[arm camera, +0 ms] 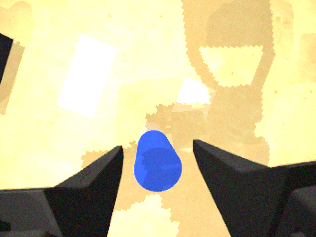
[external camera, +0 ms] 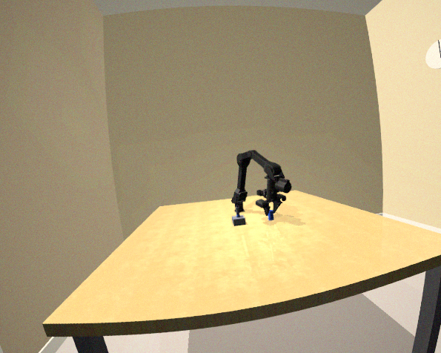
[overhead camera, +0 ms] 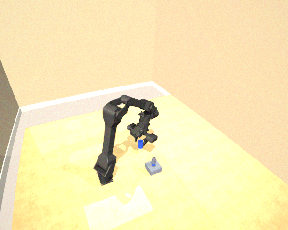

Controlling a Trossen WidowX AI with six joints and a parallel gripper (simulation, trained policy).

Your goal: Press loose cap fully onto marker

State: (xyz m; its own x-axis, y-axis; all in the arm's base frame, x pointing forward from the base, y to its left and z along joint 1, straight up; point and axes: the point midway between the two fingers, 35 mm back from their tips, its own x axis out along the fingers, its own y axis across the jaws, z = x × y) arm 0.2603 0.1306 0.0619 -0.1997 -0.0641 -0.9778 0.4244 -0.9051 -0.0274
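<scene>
Now: gripper tip 180 mm to the left of the grey holder block, 10 mm past it and 10 mm above it. Also, from my gripper tip: blue cap 10 mm ahead.
</scene>
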